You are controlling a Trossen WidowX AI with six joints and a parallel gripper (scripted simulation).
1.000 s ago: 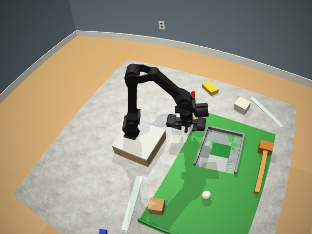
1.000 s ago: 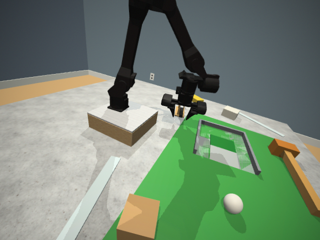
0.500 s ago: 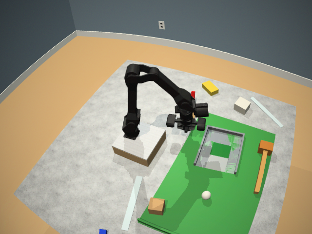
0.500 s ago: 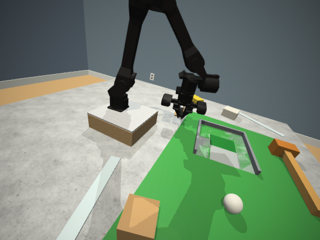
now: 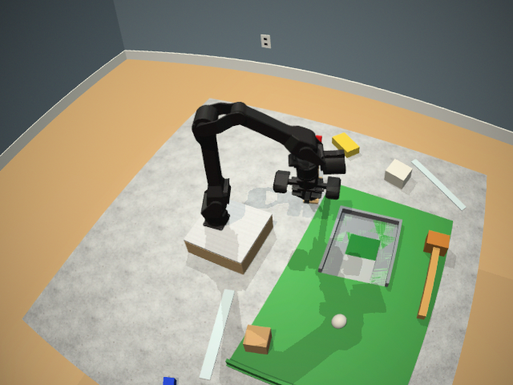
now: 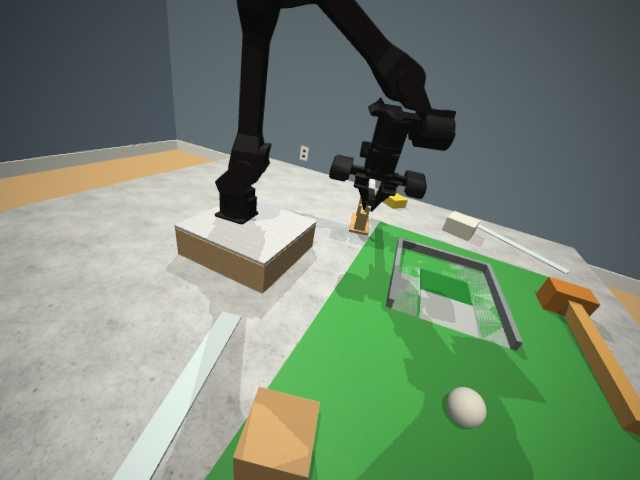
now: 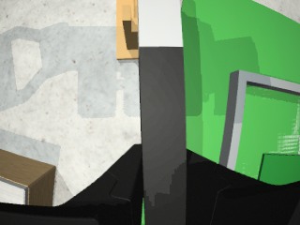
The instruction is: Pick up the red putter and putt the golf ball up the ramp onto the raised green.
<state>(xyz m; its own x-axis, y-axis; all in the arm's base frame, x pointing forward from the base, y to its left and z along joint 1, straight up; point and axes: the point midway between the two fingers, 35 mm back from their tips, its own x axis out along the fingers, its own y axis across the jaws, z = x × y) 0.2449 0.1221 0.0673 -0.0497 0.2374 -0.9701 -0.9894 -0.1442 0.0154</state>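
Now: the tan cube 45 cm to the right of my gripper tip, 7 cm below it and 1 cm ahead of it. From my gripper tip the other things lie so: green mat: 23 cm ahead, 21 cm to the right, 10 cm below; putter: 11 cm to the left, 2 cm behind, 2 cm above; wooden stand: 13 cm to the left, 7 cm below, 2 cm behind.
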